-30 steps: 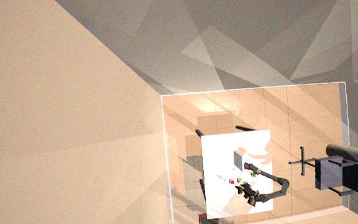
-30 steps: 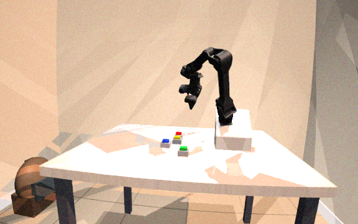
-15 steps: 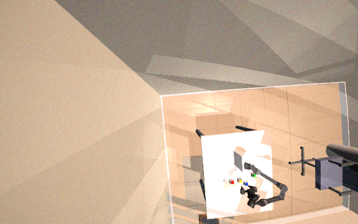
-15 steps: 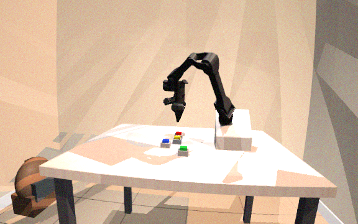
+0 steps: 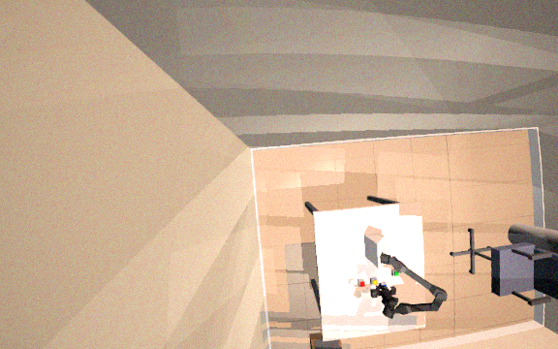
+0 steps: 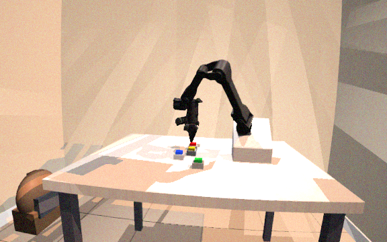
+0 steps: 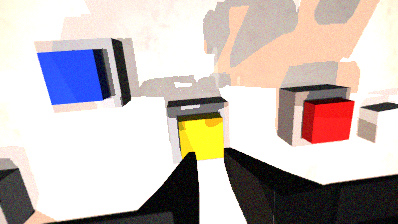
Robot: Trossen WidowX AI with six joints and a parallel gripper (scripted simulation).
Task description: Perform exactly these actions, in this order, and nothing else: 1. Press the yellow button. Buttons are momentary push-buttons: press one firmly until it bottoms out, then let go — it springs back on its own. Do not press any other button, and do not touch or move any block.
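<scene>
My gripper tip is now 4 cm above the yellow button. Also, from my gripper tip: grey-and-white object 4 cm behind, 18 cm to the right, 6 cm below; then blue button 6 cm ahead, 7 cm to the left, 4 cm below; then red button 1 cm behind, 10 cm to the right, 4 cm below.
</scene>
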